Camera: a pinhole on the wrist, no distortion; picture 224 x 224 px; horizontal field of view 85.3 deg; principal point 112.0 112.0 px. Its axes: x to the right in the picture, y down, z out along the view. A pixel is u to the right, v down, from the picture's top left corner.
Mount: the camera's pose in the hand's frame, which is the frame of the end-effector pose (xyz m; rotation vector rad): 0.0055 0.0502 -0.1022 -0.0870 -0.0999 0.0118
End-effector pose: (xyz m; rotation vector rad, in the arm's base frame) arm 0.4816 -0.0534 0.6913 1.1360 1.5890 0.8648
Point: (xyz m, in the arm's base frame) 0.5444 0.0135 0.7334
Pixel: 156.5 122.0
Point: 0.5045 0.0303 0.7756
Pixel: 181.1 171.8
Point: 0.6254 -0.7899 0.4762
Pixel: outside the picture
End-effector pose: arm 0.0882 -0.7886 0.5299 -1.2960 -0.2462 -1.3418
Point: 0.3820 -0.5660 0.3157
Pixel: 61.0 176.3
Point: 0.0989 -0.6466 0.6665
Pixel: 134.8 25.2
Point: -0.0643 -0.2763 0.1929
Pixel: outside the picture
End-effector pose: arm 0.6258 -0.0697 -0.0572 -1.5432 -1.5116 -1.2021
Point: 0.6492 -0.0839 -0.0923
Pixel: 72.0 67.2
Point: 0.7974 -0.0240 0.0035
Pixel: 166.5 197.2
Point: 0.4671 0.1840 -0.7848
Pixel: 7.6 33.5
